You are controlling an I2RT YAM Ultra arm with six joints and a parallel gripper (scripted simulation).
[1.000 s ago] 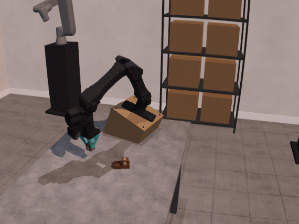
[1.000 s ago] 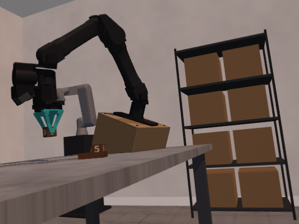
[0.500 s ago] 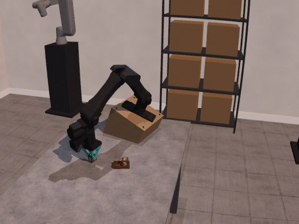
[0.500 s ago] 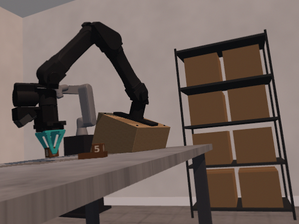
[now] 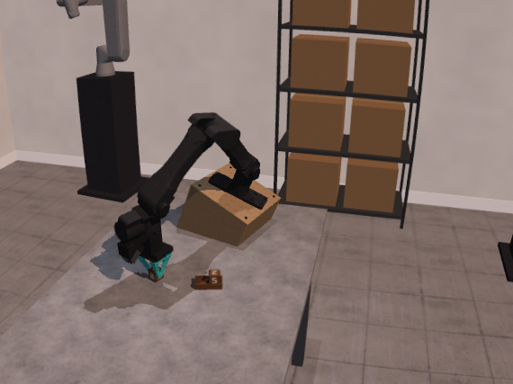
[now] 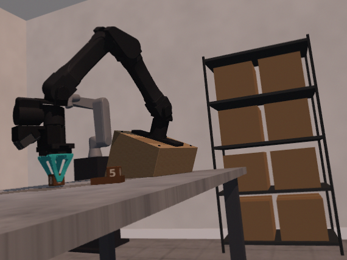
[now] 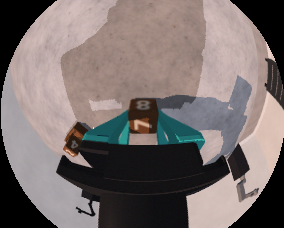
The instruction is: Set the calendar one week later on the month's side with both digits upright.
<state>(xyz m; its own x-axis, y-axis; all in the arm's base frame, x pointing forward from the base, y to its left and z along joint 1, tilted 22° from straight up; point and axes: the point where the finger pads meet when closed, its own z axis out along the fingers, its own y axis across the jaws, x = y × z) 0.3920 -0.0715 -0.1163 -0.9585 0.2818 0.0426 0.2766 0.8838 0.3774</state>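
Now: the brown cube right at my hand. From my hand the other things lie so: brown calendar tray (15 cm to the left, 3 cm behind, 1 cm below).
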